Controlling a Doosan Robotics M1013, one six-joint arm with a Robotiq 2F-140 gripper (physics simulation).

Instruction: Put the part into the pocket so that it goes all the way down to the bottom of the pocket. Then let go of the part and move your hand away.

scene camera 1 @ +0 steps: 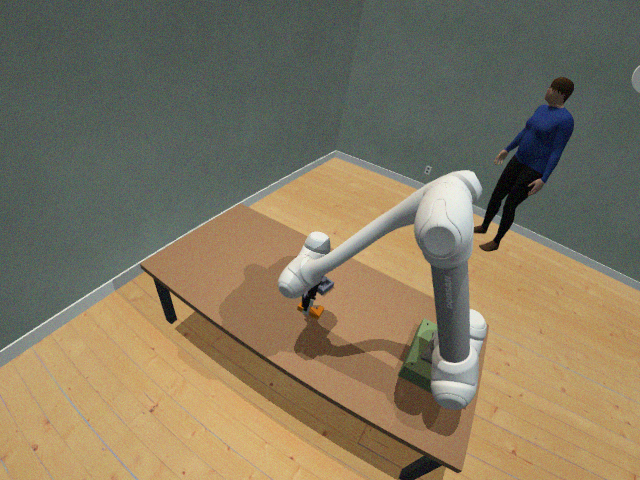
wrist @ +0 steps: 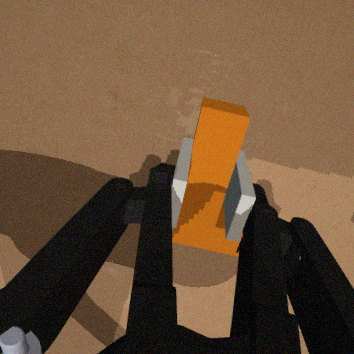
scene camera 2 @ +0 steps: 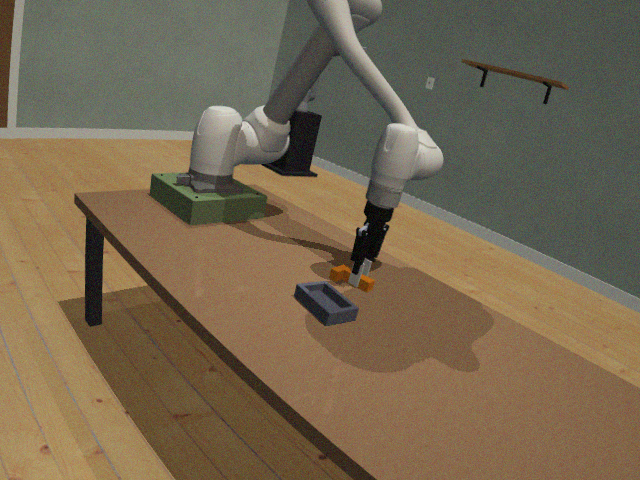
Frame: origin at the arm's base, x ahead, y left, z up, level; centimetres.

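Seen in the pictures: gripper, fingertip midpoint: point(scene camera 1: 307, 311) point(wrist: 208, 161) point(scene camera 2: 356, 282); arm's base, link origin: point(scene camera 2: 209, 185).
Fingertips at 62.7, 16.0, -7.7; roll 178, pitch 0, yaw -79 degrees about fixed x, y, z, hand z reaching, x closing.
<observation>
Offsets run from my fingertips to a thing's middle, as dx, dy, dz. Level surfaces: height alone.
The orange L-shaped part @(-0.6, -1.7, +1.0) point(scene camera 1: 316, 311) point(scene camera 2: 366, 283) point(wrist: 218, 142) is at or just above the tabletop; the exact height is hard to tell. My gripper point(scene camera 1: 308, 308) point(scene camera 2: 359, 274) point(wrist: 208, 161) is shut on the part, with one grey pad on each side of its long bar. In the wrist view the bar runs up and slightly right, and its short leg is largely hidden by the right pad and finger. The grey-blue pocket block @(+7.6, -18.2, +1.3) point(scene camera 1: 326, 286) point(scene camera 2: 340, 314) sits on the table beside the part, apart from it, its recess facing up. It does not show in the wrist view.
The brown table @(dz -0.5) point(scene camera 1: 227, 242) point(scene camera 2: 465, 408) carries the arm's green base block point(scene camera 1: 412, 372) point(scene camera 2: 206, 209) at one end. A person point(scene camera 1: 542, 136) stands on the floor beyond the table. A wall shelf point(scene camera 2: 514, 73) and a black stand point(scene camera 2: 303, 142) are in the background.
</observation>
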